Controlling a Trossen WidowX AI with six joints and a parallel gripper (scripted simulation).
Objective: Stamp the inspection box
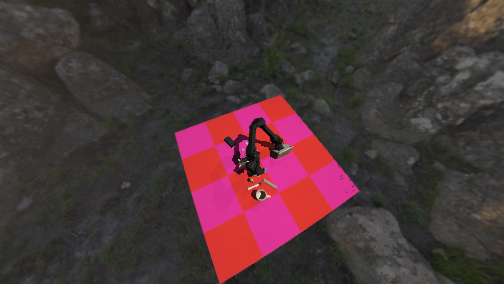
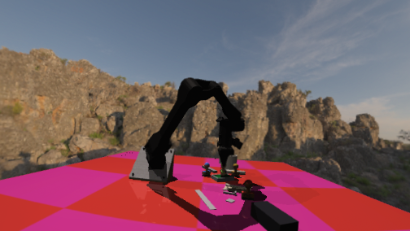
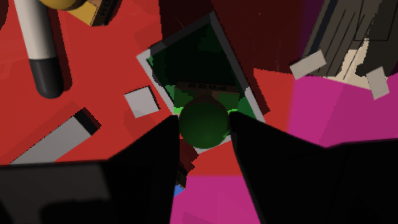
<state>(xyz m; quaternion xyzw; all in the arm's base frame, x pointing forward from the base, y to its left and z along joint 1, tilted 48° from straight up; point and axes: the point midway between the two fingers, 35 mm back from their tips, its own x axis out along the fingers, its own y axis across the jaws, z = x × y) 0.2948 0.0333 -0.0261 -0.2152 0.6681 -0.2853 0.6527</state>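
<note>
My gripper tip is 6 cm above the green ink pad. The rest, counted from my gripper tip: green-knobbed stamp (3 cm below); then orange-knobbed stamp (7 cm ahead, 6 cm to the left, 4 cm below); then blue-knobbed stamp (7 cm behind, 5 cm to the left, 4 cm below).
</note>
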